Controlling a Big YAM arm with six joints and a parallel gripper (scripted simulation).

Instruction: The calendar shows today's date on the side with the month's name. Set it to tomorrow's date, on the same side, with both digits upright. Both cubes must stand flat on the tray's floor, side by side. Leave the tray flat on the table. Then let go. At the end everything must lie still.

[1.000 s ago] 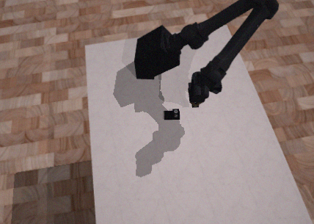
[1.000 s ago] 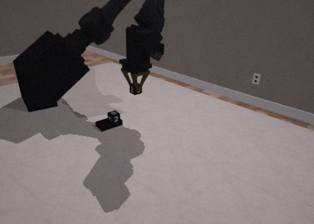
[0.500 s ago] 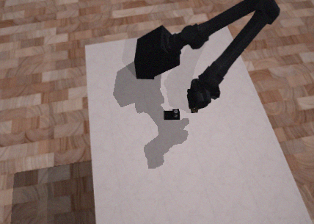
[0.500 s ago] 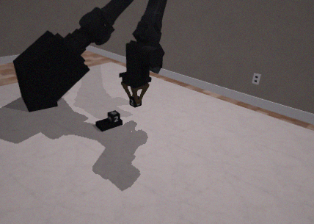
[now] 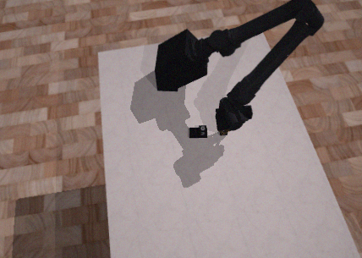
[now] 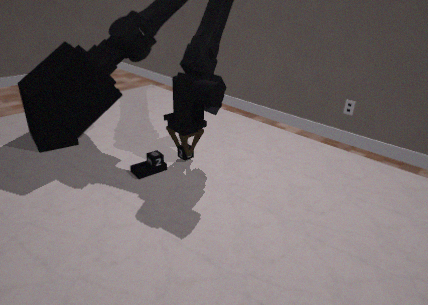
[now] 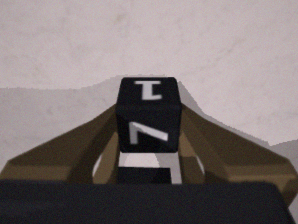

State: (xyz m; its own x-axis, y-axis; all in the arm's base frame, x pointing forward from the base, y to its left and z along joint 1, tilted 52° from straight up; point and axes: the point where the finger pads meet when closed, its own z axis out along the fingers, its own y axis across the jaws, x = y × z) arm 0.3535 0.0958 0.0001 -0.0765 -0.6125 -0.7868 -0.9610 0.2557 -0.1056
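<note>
Now: the black digit cube right at my hand. From my hand the other things lie so: black tray (110 mm to the right, 20 mm below, 20 mm behind).
</note>
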